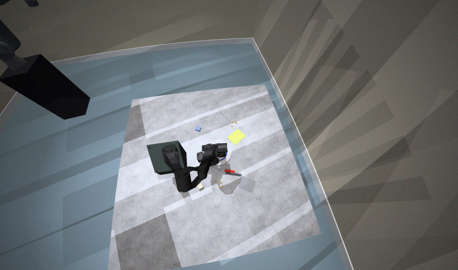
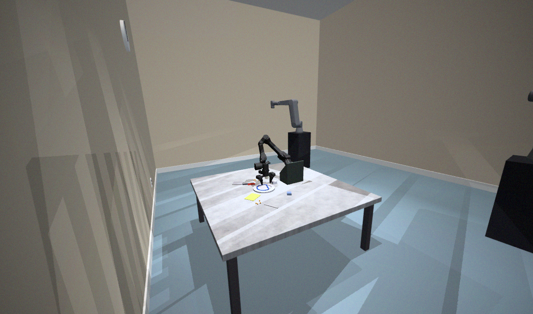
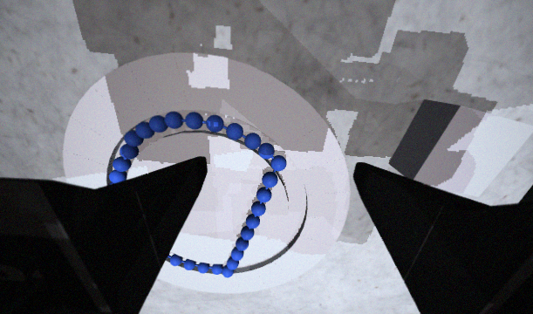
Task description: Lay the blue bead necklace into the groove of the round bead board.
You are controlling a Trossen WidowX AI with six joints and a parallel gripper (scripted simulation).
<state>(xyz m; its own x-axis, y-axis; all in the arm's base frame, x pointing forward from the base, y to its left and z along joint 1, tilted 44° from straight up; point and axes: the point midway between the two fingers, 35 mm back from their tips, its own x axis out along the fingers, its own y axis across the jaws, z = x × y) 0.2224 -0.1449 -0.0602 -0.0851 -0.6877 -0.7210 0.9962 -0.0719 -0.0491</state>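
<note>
The round white bead board lies 5 cm ahead of my gripper tip, 4 cm to the left of it and 1 cm below it. Also, from my gripper tip: cream cube (17 cm to the right, 12 cm behind); then yellow sheet (22 cm ahead, 13 cm to the left, 2 cm below); then grey tool (13 cm to the right, 11 cm ahead, 1 cm below).
</note>
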